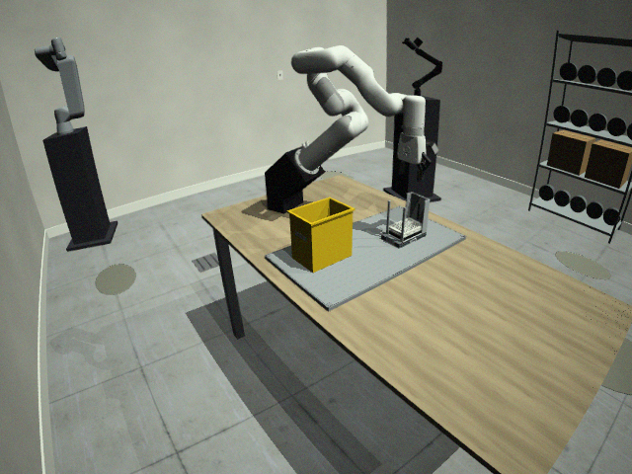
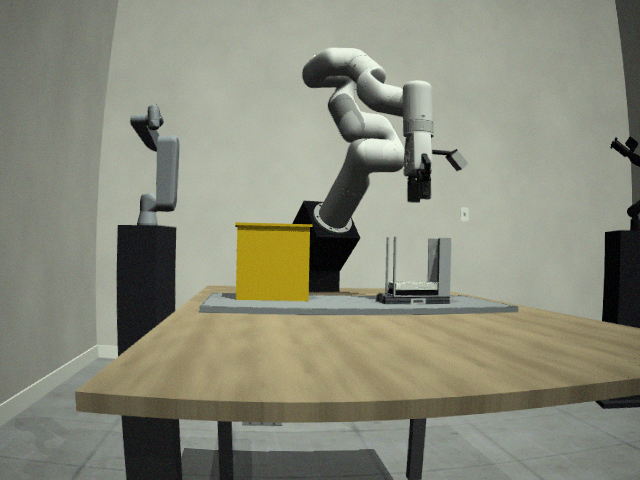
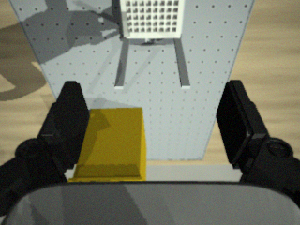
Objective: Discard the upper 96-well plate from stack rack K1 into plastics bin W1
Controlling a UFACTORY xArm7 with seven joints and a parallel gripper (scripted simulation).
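Right now the white 96-well plate is 210 mm below my hand. Also, from my hand: yellow plastics bin W1: 20 mm ahead, 350 mm to the right, 160 mm below; dark plate: 230 mm below.
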